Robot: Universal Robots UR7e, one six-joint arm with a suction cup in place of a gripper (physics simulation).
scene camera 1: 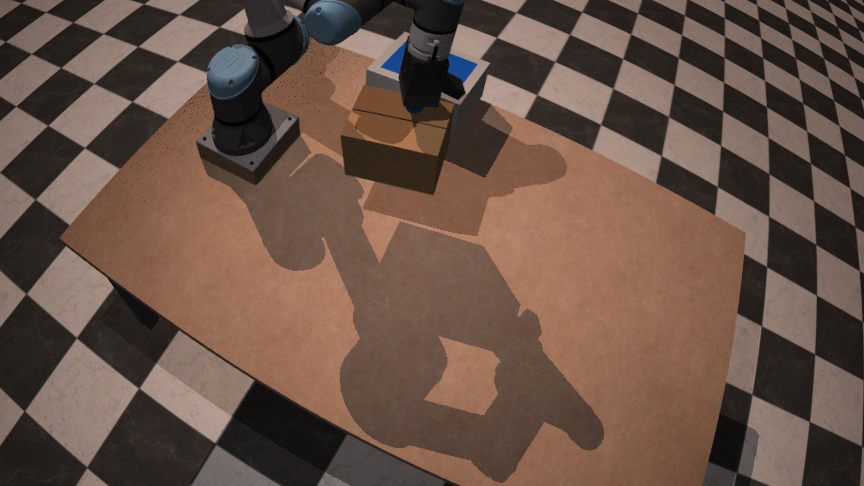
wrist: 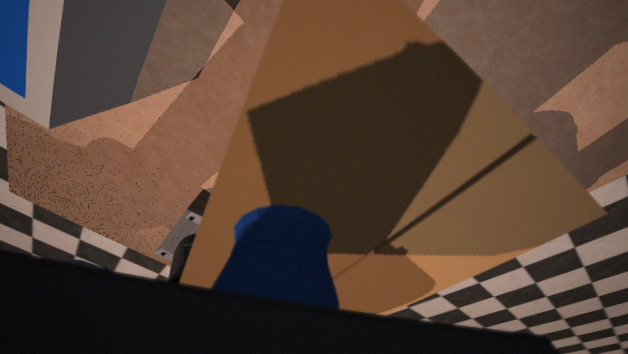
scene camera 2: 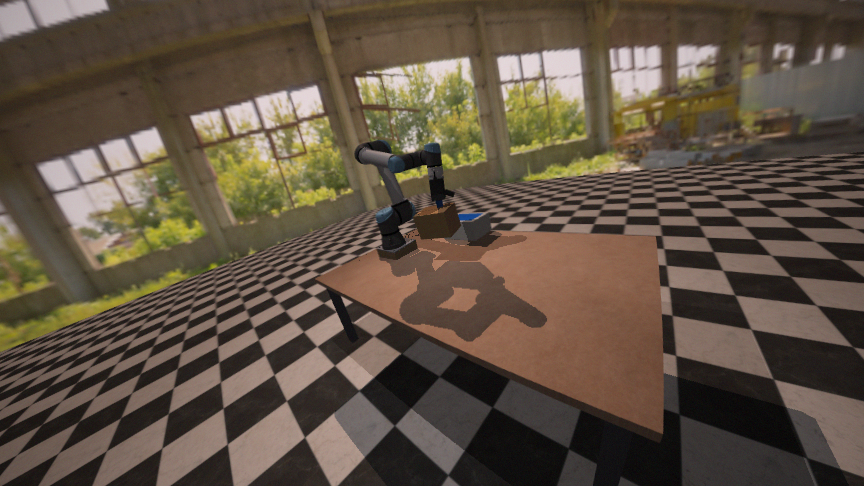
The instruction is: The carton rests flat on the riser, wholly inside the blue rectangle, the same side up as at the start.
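The brown carton hangs level from my suction cup, above the table and in front of the riser in scene camera 1. My gripper, a blue suction cup, is on the carton's top face, near a dark seam line. The light grey riser stands at the back of the table. The blue rectangle is on its top, partly hidden by my tool in scene camera 1. In the wrist view the riser is left of the carton, with its side face showing.
The arm's base plate stands on the brown table beside the carton. Large shadows of the arm and carton lie across the tabletop. A checkered floor surrounds the table.
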